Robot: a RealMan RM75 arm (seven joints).
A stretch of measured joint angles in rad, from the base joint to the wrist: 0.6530 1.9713 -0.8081 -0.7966 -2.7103 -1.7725 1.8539; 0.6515 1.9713 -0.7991 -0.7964 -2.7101 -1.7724 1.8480; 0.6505 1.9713 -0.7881 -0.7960 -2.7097 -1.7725 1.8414; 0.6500 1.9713 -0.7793 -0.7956 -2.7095 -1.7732 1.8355; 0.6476 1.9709 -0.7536 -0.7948 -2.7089 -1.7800 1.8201; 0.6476 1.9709 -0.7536 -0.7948 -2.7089 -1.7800 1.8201; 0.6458 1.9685 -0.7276 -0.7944 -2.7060 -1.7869 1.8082; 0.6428 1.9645 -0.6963 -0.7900 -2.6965 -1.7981 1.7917; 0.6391 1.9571 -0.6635 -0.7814 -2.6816 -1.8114 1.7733; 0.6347 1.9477 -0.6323 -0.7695 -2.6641 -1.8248 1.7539; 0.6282 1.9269 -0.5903 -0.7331 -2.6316 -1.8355 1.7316; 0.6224 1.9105 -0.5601 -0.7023 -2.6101 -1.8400 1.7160; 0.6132 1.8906 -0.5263 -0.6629 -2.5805 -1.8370 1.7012; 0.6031 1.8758 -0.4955 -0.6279 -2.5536 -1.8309 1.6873; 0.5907 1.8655 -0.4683 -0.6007 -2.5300 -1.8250 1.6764; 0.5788 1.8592 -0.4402 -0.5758 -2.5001 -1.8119 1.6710; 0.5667 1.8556 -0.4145 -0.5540 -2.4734 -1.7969 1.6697; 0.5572 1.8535 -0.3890 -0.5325 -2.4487 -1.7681 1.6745; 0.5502 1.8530 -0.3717 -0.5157 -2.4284 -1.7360 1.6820; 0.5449 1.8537 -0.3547 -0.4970 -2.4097 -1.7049 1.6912; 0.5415 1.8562 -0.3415 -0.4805 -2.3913 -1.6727 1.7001; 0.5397 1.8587 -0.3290 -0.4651 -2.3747 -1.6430 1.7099; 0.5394 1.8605 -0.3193 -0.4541 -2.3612 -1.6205 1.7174
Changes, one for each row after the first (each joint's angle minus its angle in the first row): -0.0015 0.0000 0.0090 0.0002 0.0002 0.0001 -0.0059; -0.0025 0.0000 0.0200 0.0006 0.0006 0.0000 -0.0125; -0.0030 0.0000 0.0288 0.0010 0.0008 -0.0007 -0.0184; -0.0054 -0.0004 0.0545 0.0018 0.0014 -0.0075 -0.0338; -0.0054 -0.0004 0.0545 0.0018 0.0014 -0.0075 -0.0338; -0.0072 -0.0028 0.0805 0.0022 0.0043 -0.0144 -0.0457; -0.0102 -0.0068 0.1118 0.0066 0.0138 -0.0256 -0.0622; -0.0139 -0.0142 0.1446 0.0152 0.0287 -0.0389 -0.0806; -0.0183 -0.0236 0.1758 0.0271 0.0462 -0.0523 -0.1000; -0.0248 -0.0444 0.2178 0.0635 0.0787 -0.0630 -0.1223; -0.0306 -0.0608 0.2480 0.0943 0.1002 -0.0675 -0.1379; -0.0398 -0.0807 0.2818 0.1337 0.1298 -0.0645 -0.1527; -0.0499 -0.0955 0.3126 0.1687 0.1567 -0.0584 -0.1666; -0.0623 -0.1058 0.3398 0.1959 0.1803 -0.0525 -0.1775; -0.0742 -0.1121 0.3679 0.2208 0.2102 -0.0394 -0.1829; -0.0863 -0.1157 0.3936 0.2426 0.2369 -0.0244 -0.1842; -0.0958 -0.1178 0.4191 0.2641 0.2616 0.0044 -0.1794; -0.1028 -0.1183 0.4364 0.2809 0.2819 0.0365 -0.1719; -0.1081 -0.1176 0.4534 0.2996 0.3006 0.0676 -0.1627; -0.1115 -0.1151 0.4666 0.3161 0.3190 0.0998 -0.1538; -0.1133 -0.1126 0.4791 0.3315 0.3356 0.1295 -0.1440; -0.1136 -0.1108 0.4888 0.3425 0.3491 0.1520 -0.1365
